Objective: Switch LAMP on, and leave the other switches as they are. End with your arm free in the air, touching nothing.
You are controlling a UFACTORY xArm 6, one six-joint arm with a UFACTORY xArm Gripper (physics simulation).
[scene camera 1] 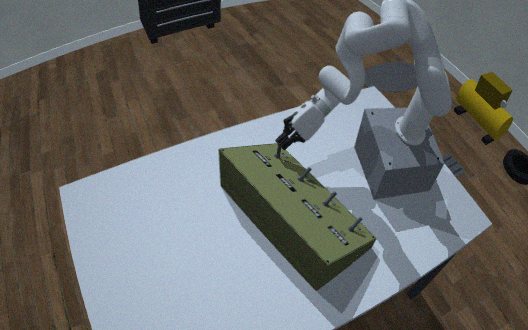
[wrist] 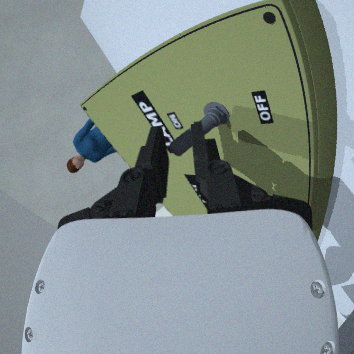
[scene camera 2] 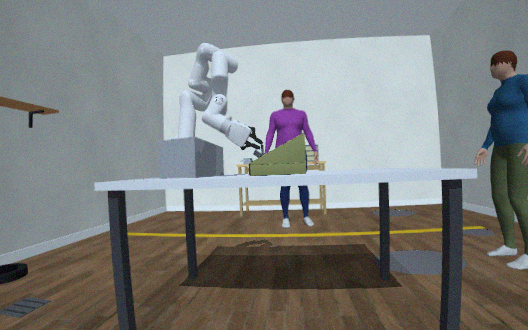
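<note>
The olive sloped switch panel stands on the table. The LAMP lever is at its far end in scene camera 1. In the wrist view it leans from its base towards the ON label, away from the OFF label. My gripper is nearly shut, with a narrow gap, at this lever. The right finger in the wrist view crosses in front of the lever; contact is hard to tell. Nothing is gripped.
Three other levers stand in a row along the panel, at a different slant from LAMP's. The grey base block of the arm stands beside the panel on the white table. Two human figures stand beyond the table.
</note>
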